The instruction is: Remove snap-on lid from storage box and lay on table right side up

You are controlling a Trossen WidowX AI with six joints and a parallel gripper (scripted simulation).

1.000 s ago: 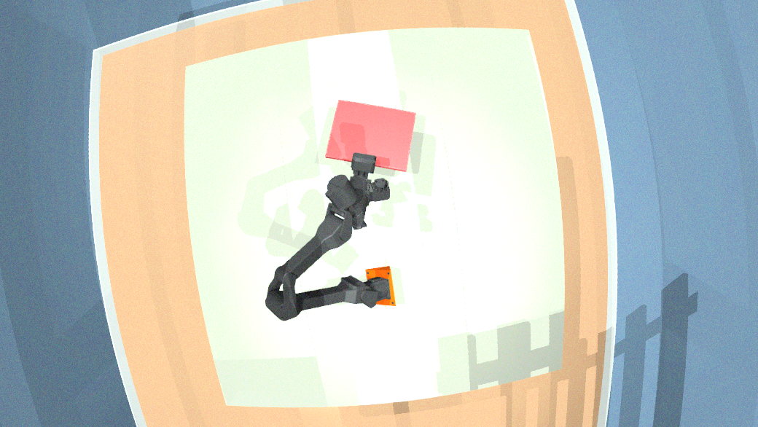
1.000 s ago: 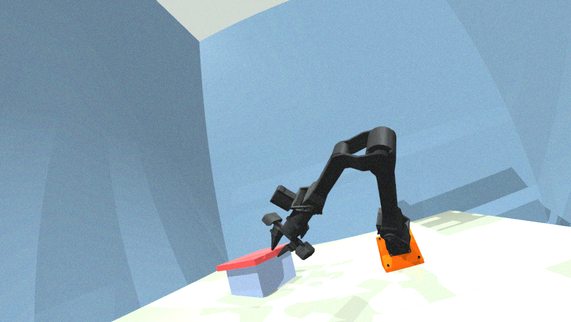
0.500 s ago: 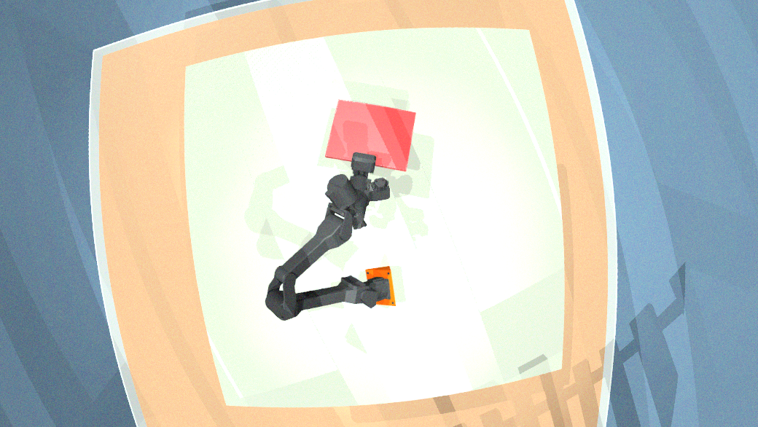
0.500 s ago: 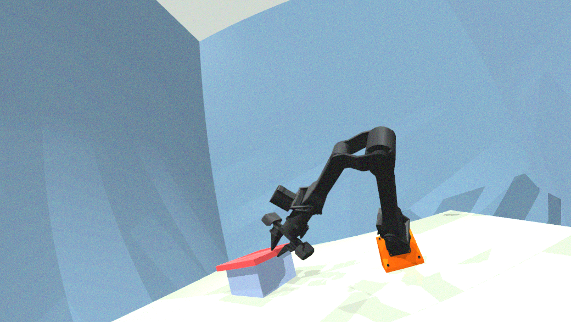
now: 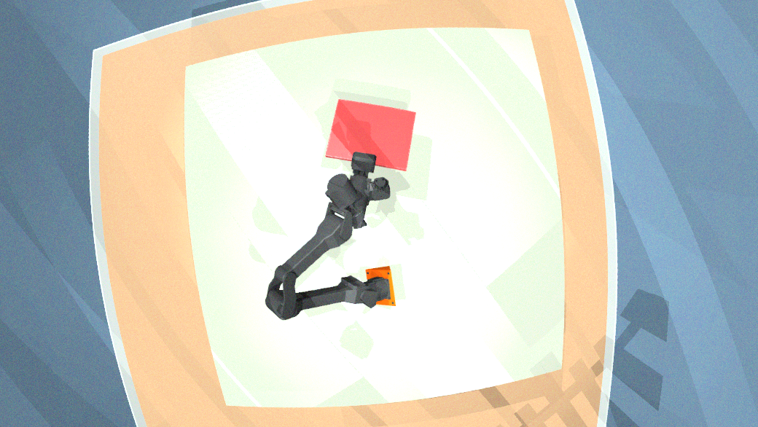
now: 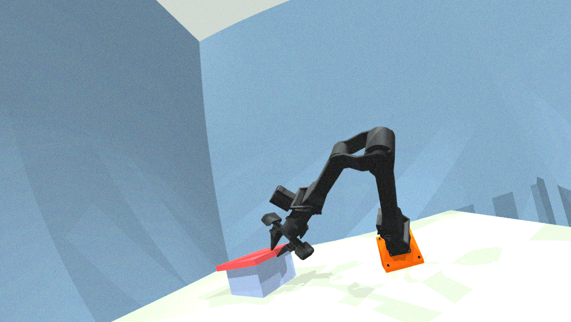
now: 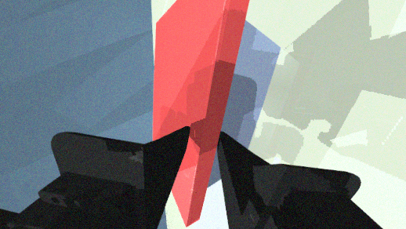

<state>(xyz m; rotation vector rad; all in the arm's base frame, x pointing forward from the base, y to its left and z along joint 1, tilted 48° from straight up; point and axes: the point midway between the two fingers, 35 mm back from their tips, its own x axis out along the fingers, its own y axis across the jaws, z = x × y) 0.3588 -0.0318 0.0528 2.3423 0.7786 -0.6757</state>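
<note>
Now: the red lid 70 mm ahead of my gripper tip and 20 mm to the right of it. Round my gripper tip: storage box (70 mm ahead, 20 mm to the right, 60 mm below).
</note>
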